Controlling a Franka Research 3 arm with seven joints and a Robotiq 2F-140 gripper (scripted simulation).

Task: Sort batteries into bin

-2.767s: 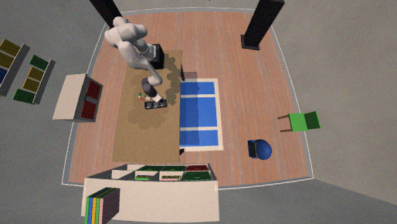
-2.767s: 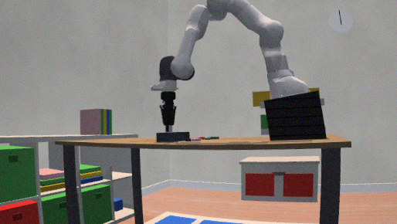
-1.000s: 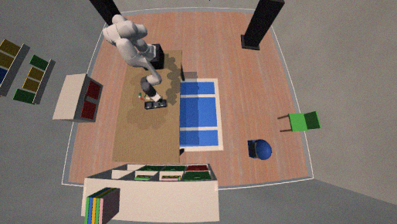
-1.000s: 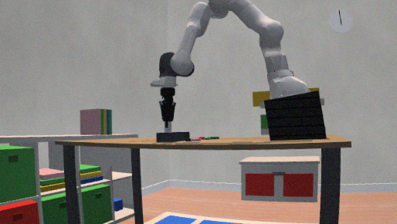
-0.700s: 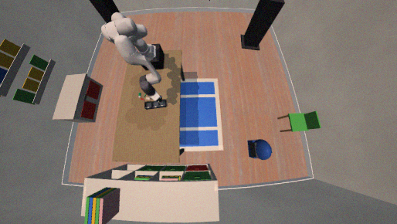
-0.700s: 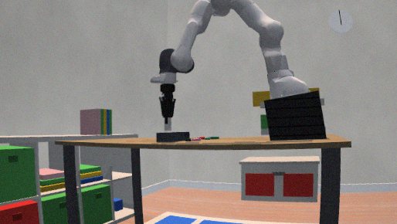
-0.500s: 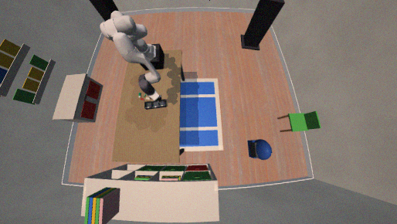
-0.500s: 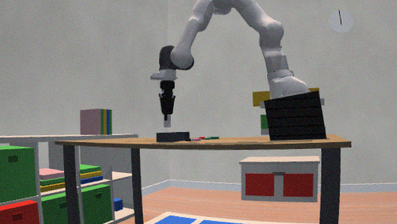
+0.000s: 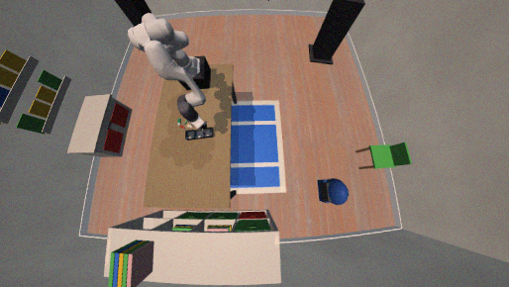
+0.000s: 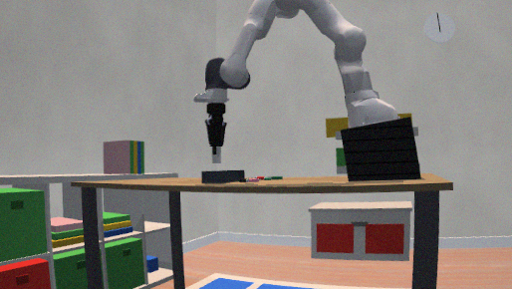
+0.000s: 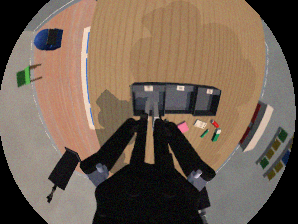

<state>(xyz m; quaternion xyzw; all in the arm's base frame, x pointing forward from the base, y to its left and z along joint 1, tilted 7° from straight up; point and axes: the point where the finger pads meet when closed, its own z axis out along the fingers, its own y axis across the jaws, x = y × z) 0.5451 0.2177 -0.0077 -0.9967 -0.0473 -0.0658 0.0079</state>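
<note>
Right now my hand is 90 mm past the green battery, 240 mm to the left of it and 100 mm above it. Round my hand: pink block 90 mm behind, 130 mm to the right, 100 mm below; then black battery 90 mm behind, 60 mm to the right, 100 mm below; then tray 20 mm ahead, 80 mm to the right, 90 mm below.
</note>
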